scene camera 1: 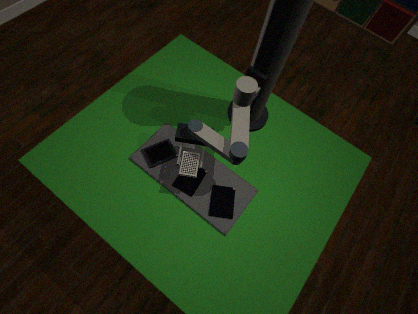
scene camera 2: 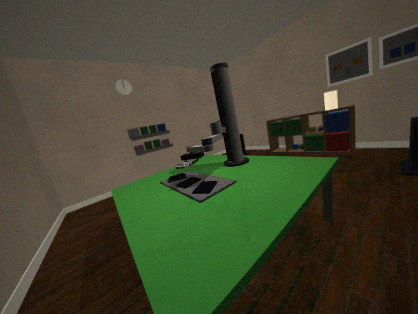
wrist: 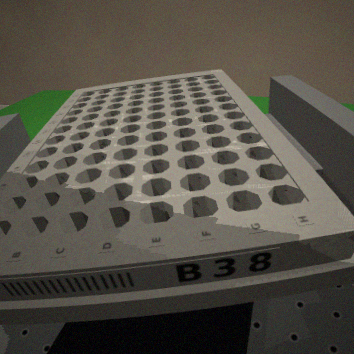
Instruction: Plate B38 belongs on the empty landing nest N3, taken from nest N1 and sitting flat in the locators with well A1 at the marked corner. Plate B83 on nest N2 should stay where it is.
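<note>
The white plate B38 (scene camera 1: 189,164) (scene camera 2: 184,164) (wrist: 156,136) is held above the grey board (scene camera 1: 242,189) (scene camera 2: 223,181) (wrist: 316,316). Its label and wells face the wrist camera; row letters B to H show, and well A1 cannot be made out. My gripper (scene camera 1: 190,157) (wrist: 145,115) is shut on plate B38, one finger along each long side. Three black rectangles lie on the board: a left one (scene camera 1: 159,153) with a paler rim, a middle one (scene camera 1: 188,183) partly under the held plate, and a right one (scene camera 1: 222,202). Their nest numbers and plate B83 cannot be told apart.
The board lies on a green table top (scene camera 1: 280,225) (scene camera 2: 225,240). The arm's dark column (scene camera 1: 280,50) (scene camera 2: 226,110) stands behind the board. The arm's links (scene camera 1: 215,141) reach over the board's rear edge. A shelf unit stands against the far wall.
</note>
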